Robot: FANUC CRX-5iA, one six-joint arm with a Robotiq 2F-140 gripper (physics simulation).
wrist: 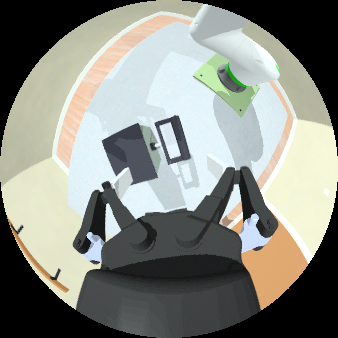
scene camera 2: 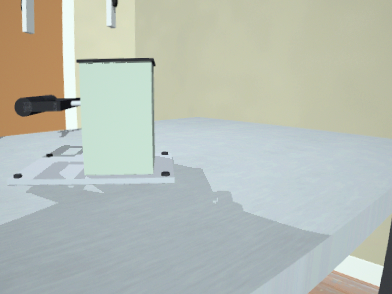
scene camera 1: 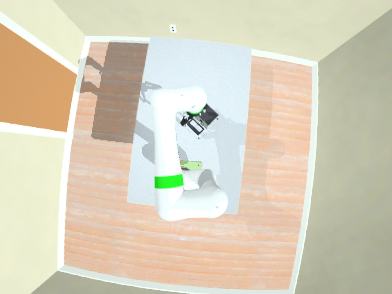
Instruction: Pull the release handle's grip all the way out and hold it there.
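The release handle is a pale green box (scene camera 2: 117,120) with a dark lid (scene camera 1: 210,114) (wrist: 127,152), standing upright on a white base plate (scene camera 2: 125,180). Its black frame-shaped grip (scene camera 2: 37,105) (wrist: 183,141) sticks out from one side on a short pale rod (scene camera 2: 75,103), with a small gap between grip and box. My gripper (scene camera 2: 69,17) (wrist: 167,167) is open and empty. In the scene camera 2 view its fingertips hang above the height of the grip and the lid, apart from both. In the scene camera 1 view the arm hides most of the gripper.
The handle's plate is bolted on the pale table (scene camera 1: 200,60) (scene camera 2: 280,165). The white arm (scene camera 1: 166,140) reaches over the table. A green mounting plate (scene camera 1: 192,165) (wrist: 207,75) lies under the arm's base. Arm shadows fall across the table.
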